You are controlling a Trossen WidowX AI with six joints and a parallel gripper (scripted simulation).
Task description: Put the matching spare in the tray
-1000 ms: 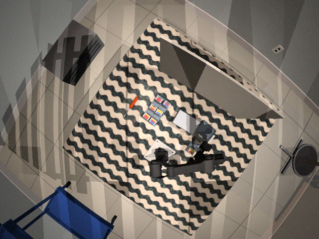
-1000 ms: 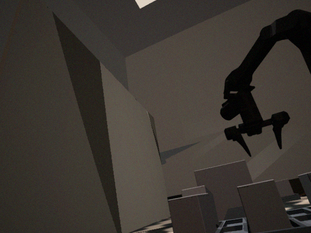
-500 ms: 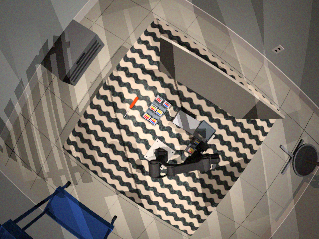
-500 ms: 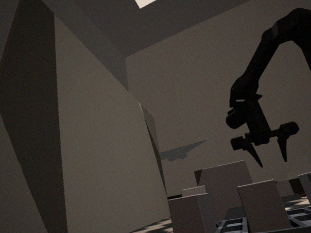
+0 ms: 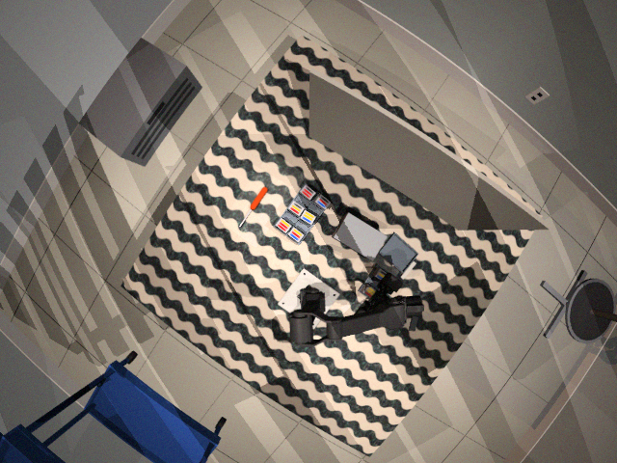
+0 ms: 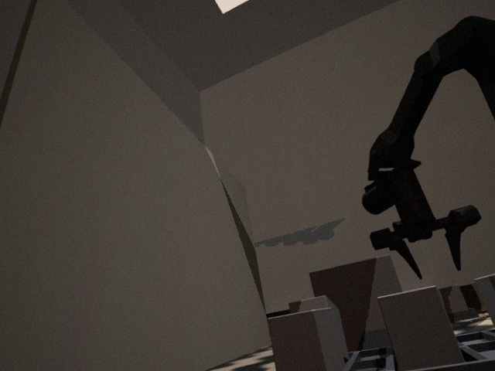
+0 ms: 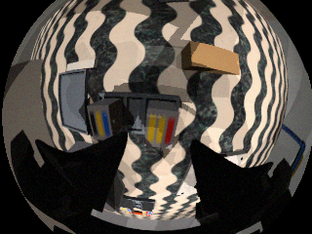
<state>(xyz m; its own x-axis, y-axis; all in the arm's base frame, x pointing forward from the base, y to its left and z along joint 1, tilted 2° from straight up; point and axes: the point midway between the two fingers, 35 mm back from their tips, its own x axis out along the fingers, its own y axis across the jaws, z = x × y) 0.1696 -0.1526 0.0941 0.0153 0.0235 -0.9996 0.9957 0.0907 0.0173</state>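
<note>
Right now my gripper tip is 3 cm above the spare unit. From my gripper tip the other things lie so: grey mounted unit 11 cm ahead, 19 cm to the left, 2 cm below; large grey panel 35 cm ahead, 23 cm to the left, 15 cm above; grey tray 18 cm ahead, 1 cm to the left, 7 cm below.
</note>
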